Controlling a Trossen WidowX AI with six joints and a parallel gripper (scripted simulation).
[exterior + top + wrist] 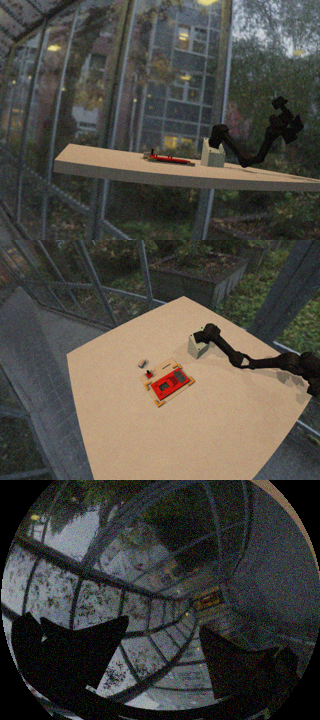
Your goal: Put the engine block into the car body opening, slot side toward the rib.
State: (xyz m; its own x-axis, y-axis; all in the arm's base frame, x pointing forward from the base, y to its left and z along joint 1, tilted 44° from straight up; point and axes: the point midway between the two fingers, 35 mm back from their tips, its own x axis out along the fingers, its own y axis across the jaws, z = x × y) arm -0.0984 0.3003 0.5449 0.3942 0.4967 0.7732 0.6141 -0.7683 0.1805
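Now: gripper tip 72 cm to the left of the engine block, 48 cm short of it and 31 cm above it.
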